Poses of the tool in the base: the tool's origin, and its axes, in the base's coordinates. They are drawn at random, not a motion.
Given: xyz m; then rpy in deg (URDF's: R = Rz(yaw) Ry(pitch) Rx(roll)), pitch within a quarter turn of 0, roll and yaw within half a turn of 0.
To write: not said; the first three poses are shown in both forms.
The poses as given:
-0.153, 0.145, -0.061, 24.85, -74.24, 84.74
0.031, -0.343, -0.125, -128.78, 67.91, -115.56
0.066, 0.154, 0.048, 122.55, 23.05, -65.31
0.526, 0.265, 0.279, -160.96, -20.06, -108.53
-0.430, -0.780, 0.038, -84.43, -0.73, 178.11
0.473, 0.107, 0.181, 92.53, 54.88, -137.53
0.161, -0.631, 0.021, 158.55, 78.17, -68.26
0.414, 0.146, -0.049, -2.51, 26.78, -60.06
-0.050, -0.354, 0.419, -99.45, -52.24, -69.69
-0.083, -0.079, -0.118, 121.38, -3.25, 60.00
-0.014, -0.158, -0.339, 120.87, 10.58, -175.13
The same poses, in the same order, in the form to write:
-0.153, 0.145, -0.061, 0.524, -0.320, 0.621, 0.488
0.031, -0.343, -0.125, -0.195, 0.762, -0.035, 0.617
0.066, 0.154, 0.048, 0.775, -0.383, -0.402, 0.302
0.526, 0.265, 0.279, 0.591, -0.771, 0.233, 0.044
-0.430, -0.780, 0.038, -0.006, -0.672, 0.740, 0.016
0.473, 0.107, 0.181, -0.529, 0.482, 0.692, 0.088
0.161, -0.631, 0.021, -0.697, 0.331, 0.594, 0.228
0.414, 0.146, -0.049, 0.097, 0.211, -0.482, 0.845
-0.050, -0.354, 0.419, -0.725, 0.158, -0.607, 0.284
-0.083, -0.079, -0.118, 0.762, 0.424, 0.266, 0.411
-0.014, -0.158, -0.339, -0.082, 0.863, 0.494, 0.059

